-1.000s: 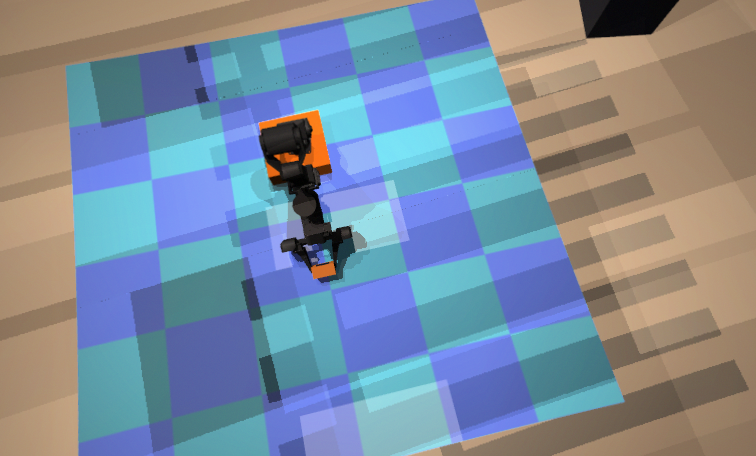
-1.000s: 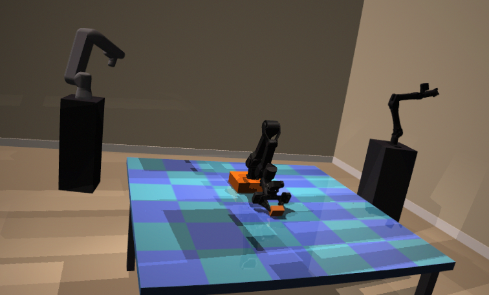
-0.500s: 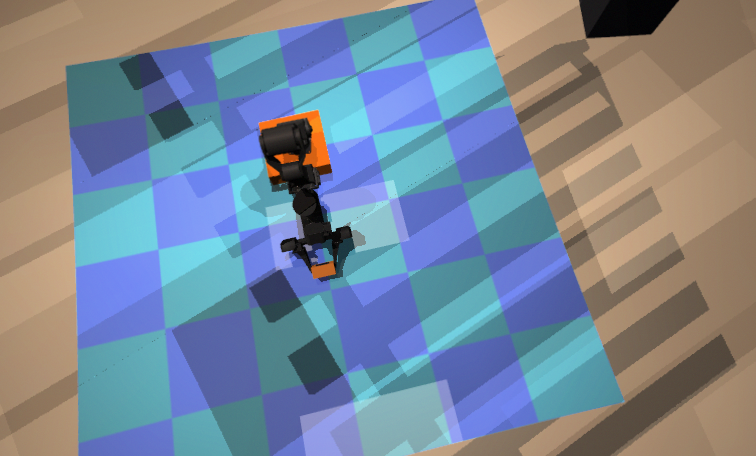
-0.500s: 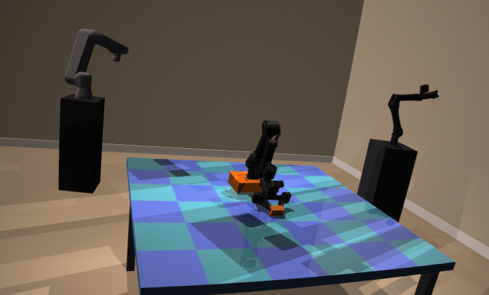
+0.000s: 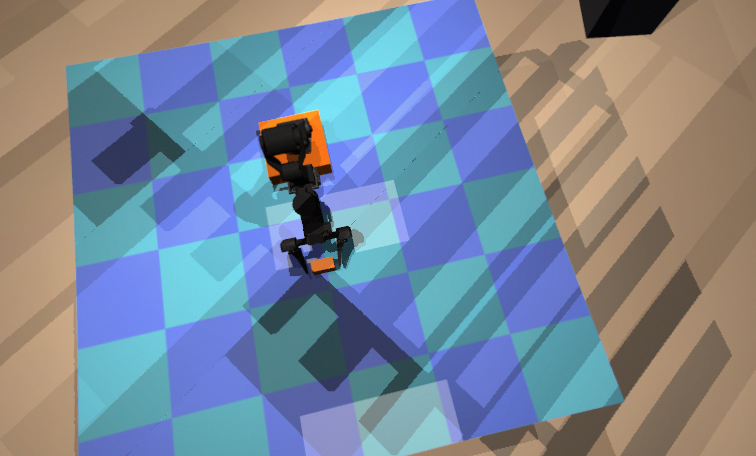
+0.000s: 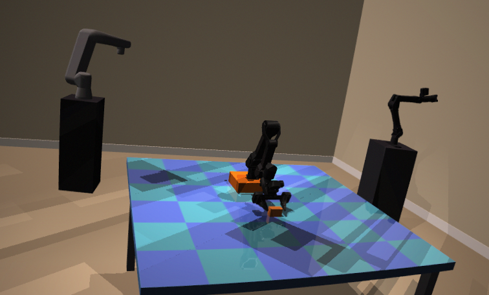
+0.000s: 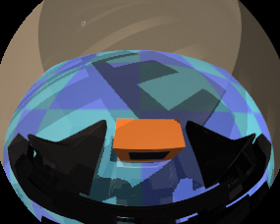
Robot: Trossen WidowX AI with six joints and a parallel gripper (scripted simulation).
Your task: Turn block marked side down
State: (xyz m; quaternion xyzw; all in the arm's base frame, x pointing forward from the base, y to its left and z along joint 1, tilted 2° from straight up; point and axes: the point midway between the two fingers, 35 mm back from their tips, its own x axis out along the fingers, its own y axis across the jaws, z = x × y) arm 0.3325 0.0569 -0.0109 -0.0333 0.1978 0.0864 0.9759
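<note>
My gripper tip is 20 mm past the block and 10 mm above it.
</note>
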